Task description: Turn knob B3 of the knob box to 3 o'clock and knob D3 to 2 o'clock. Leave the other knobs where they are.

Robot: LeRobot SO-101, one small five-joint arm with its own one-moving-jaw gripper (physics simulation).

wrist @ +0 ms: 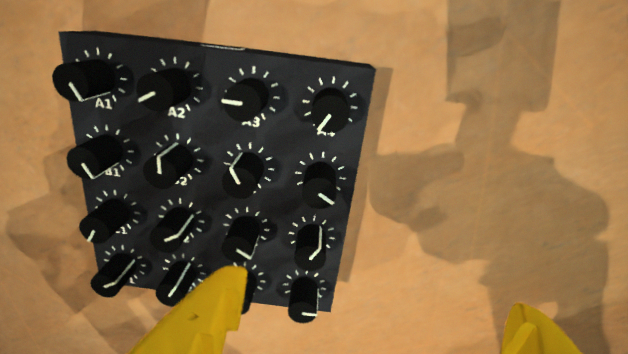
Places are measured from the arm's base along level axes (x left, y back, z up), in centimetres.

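Where they show: hand, its tool point: point(243, 290).
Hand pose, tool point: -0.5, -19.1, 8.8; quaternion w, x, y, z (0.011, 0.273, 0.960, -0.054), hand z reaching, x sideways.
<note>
After its pixels a point has its place, as x, y, z.
The dark knob box point(212, 131) @(1.3, -21.4, 2.3) fills the left and middle of the wrist view, turned slightly, with rows of black knobs. Knob B3 point(242, 176) @(0.5, -19.8, 3.8) is in the second row, third column; its white line points to the upper left, about 11 o'clock. Knob D3 point(247, 296) @(2.9, -15.2, 3.7) is in the bottom row, third column, largely hidden behind the left yellow jaw; its pointer does not show. My gripper point(380, 288) is open, with a wide gap between its jaws and nothing held. The left jaw's tip overlaps D3 in the view; contact cannot be told. The right jaw is at the lower right, off the box.
Knob D2 point(176, 283) @(5.3, -16.8, 3.7) is left of the left jaw, and knob D4 point(303, 300) @(0.9, -14.2, 3.7) is right of it, between the jaws in the view. Knob C3 point(243, 237) @(1.6, -17.7, 3.8) is just above the jaw tip. Arm shadows fall on the tan table top point(410, 30) @(-6.7, -21.4, 0.0).
</note>
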